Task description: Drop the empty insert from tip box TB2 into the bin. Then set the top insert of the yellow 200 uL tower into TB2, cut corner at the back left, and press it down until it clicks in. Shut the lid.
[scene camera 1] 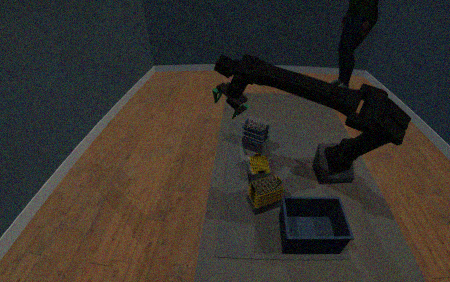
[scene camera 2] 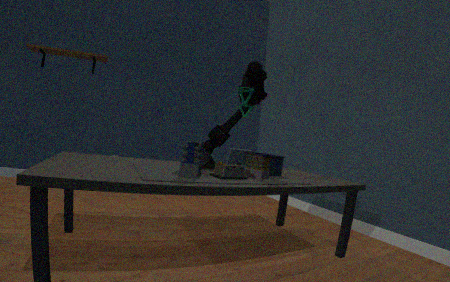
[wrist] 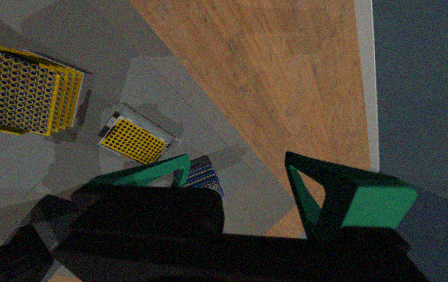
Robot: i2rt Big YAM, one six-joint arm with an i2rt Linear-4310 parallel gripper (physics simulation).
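Tip box TB2 (scene camera 1: 259,164) (scene camera 2: 231,171) (wrist: 134,141) stands on the table with a yellow perforated insert in it. Its clear lid (scene camera 2: 241,153) stands open. The yellow 200 uL tower (scene camera 1: 266,191) (scene camera 2: 258,165) (wrist: 30,92) is a stack of yellow inserts beside TB2, on the bin's side. The dark blue bin (scene camera 1: 315,245) (scene camera 2: 275,163) stands past the tower; it does not show in the wrist view. My gripper (scene camera 1: 225,110) (scene camera 2: 245,103) (wrist: 234,158) is open and empty, high above the table, beyond the blue stack and away from TB2.
A blue stack of inserts (scene camera 1: 255,133) (scene camera 2: 190,156) (wrist: 204,176) stands on TB2's other side, partly behind a finger in the wrist view. The arm's base (scene camera 1: 334,172) stands across from TB2. A person (scene camera 1: 357,37) stands behind the table. A wall shelf (scene camera 2: 67,52) hangs at the left.
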